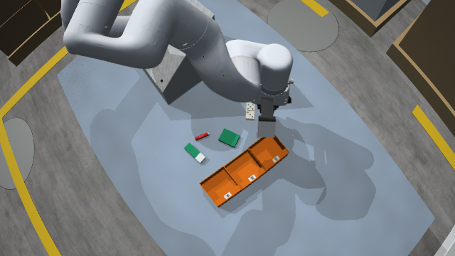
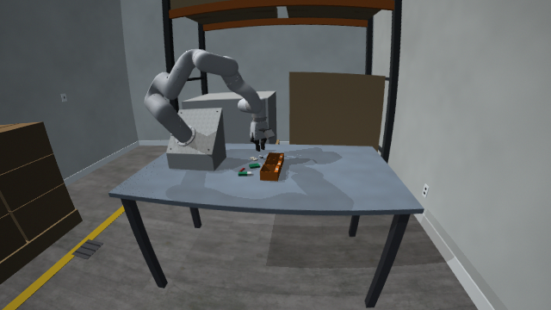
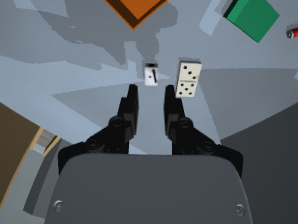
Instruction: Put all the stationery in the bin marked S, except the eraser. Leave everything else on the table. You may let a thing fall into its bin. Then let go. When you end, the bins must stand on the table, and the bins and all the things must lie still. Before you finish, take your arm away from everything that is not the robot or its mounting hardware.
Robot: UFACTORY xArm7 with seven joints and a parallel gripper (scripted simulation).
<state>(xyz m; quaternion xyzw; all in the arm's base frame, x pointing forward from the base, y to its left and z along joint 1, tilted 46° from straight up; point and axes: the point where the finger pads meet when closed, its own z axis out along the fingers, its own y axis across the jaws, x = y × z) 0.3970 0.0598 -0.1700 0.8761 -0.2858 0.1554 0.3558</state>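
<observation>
Right now my hand is 6 cm above the grey sharpener. The rest, counted from my hand: dotted domino (3 cm behind, 3 cm to the right, 6 cm below); then orange bin (11 cm ahead, 15 cm to the right, 5 cm below); then green block (13 cm to the right, 6 cm below).
</observation>
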